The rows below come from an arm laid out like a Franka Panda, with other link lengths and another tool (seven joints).
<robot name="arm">
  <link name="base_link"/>
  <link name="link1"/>
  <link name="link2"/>
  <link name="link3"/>
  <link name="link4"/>
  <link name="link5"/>
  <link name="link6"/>
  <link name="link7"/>
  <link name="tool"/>
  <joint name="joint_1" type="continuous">
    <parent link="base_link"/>
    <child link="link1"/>
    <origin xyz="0 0 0.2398" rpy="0 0 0"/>
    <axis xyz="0 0 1"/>
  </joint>
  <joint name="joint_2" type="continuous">
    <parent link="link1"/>
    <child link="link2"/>
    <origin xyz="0 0 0" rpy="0 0 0"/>
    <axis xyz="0 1 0"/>
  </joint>
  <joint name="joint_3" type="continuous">
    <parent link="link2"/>
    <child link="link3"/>
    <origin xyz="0 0 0.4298" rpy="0 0 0"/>
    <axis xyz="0 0 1"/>
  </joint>
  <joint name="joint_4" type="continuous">
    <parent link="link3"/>
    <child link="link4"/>
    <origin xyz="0.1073 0 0" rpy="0 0 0"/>
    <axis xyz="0 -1 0"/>
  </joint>
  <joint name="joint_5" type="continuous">
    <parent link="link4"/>
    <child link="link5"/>
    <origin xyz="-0.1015 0 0.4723" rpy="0 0 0"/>
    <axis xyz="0 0 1"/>
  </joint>
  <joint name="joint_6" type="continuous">
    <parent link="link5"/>
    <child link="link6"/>
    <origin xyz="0 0 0" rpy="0 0 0"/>
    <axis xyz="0 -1 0"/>
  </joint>
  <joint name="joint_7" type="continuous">
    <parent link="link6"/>
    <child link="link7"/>
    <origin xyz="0.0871 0 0" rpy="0 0 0"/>
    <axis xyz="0 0 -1"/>
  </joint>
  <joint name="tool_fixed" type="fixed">
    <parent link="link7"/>
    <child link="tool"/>
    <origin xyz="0.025 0.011 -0.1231" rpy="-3.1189 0 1.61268"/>
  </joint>
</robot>
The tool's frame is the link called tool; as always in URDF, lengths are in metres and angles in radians. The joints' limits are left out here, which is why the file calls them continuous.
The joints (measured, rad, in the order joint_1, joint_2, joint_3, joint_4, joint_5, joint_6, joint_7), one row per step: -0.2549 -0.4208 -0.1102 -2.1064 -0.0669 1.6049 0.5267; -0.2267 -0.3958 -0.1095 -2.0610 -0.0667 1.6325 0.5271; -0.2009 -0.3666 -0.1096 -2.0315 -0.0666 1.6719 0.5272; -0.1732 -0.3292 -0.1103 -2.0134 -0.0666 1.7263 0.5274; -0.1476 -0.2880 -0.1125 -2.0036 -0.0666 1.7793 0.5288; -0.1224 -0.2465 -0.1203 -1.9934 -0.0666 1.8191 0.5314; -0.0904 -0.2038 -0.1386 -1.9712 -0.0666 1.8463 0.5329; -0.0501 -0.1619 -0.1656 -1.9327 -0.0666 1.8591 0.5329; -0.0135 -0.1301 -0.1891 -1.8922 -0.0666 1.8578 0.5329; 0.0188 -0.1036 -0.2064 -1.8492 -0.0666 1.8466 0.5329; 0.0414 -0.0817 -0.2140 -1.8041 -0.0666 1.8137 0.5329; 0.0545 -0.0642 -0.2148 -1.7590 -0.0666 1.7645 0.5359
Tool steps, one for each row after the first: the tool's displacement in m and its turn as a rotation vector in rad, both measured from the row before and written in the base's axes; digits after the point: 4 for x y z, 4 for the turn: 0.0208 0.0083 0.0168 -0.0184 -0.0445 0.0271; 0.0218 0.0078 0.0065 -0.0148 -0.0370 0.0254; 0.0259 0.0091 -0.0033 -0.0132 -0.0328 0.0277; 0.0255 0.0084 -0.0112 -0.0088 -0.0202 0.0235; 0.0226 0.0060 -0.0136 -0.0040 -0.0078 0.0162; 0.0217 0.0040 -0.0096 -0.0024 -0.0062 0.0130; 0.0213 0.0041 -0.0018 -0.0032 -0.0086 0.0132; 0.0165 0.0055 0.0037 -0.0037 -0.0067 0.0123; 0.0140 0.0079 0.0072 -0.0043 -0.0047 0.0137; 0.0099 0.0091 0.0088 -0.0025 0.0099 0.0126; 0.0056 0.0080 0.0096 -0.0004 0.0214 0.0061
